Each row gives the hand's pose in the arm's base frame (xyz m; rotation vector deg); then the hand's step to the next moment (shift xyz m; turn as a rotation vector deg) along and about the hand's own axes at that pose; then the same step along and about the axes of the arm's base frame.
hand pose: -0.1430 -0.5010 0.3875 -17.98 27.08 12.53
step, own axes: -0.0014 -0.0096 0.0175 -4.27 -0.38 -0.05
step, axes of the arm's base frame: 0.0086 -0.0031 0.0178 -3.62 -0.94 2.09
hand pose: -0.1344 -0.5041 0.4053 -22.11 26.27 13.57
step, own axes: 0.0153 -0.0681 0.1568 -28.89 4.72 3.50
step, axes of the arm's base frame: 0.0943 0.0053 0.1433 -25.28 1.79 15.07
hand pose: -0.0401 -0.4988 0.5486 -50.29 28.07 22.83
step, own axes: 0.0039 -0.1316 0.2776 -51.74 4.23 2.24
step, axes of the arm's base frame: 0.1386 0.1478 0.2310 -44.05 -2.49 27.45
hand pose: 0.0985 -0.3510 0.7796 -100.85 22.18 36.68
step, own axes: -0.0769 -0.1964 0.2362 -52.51 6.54 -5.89
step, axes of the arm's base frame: -0.0025 0.2761 0.1550 -44.17 -10.97 27.62
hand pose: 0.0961 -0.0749 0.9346 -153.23 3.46 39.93
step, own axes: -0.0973 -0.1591 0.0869 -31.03 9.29 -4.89
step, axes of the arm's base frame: -0.1042 0.1746 0.0315 -26.18 -12.04 15.59
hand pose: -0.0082 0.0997 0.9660 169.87 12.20 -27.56
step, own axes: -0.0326 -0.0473 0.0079 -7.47 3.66 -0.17
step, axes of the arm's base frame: -0.0406 0.0414 -0.0019 -6.38 -4.45 2.96
